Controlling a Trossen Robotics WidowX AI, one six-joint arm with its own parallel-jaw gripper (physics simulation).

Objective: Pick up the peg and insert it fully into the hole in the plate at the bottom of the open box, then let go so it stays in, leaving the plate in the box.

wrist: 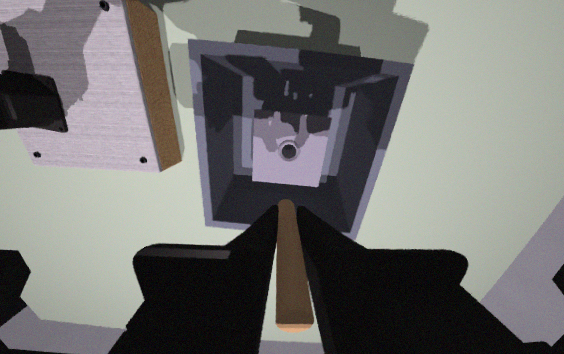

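Pixels of known places: gripper, fingertip midpoint: [287, 211]; arm's base at its link origin: [38, 102].
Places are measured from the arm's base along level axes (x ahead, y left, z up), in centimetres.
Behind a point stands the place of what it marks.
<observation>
My gripper [287, 211] {y -2.2, x 32.5, z 11.1 cm} is shut on the brown round peg [293, 270] {y -2.1, x 32.7, z 15.7 cm}, which runs between the two black fingers with its far tip at the fingertips and its pale orange near end towards the camera. The open grey-blue box [212, 135] {y 0.4, x 23.8, z 3.0 cm} is in the upper middle of the wrist view. The pale square plate [270, 169] {y -3.2, x 30.5, z 0.6 cm} lies at its bottom, with a round hole [288, 151] near its middle. The peg's tip appears just below the plate in the view, over the box's near inner wall. The peg is outside the hole. The fingers hide part of the box's near rim.
A brushed-metal panel [110, 115] {y 0.0, x 9.7, z 0.1 cm} with a brown wooden side [156, 95] {y 3.1, x 14.1, z -2.3 cm} and dark screws is left of the box. A black block-like part [32, 102] {y 0.5, x 3.7, z 2.9 cm} is over it at the left edge. Shadows fall across the box's far part and the pale surface [480, 125] {y 7.9, x 61.2, z -5.2 cm} behind it.
</observation>
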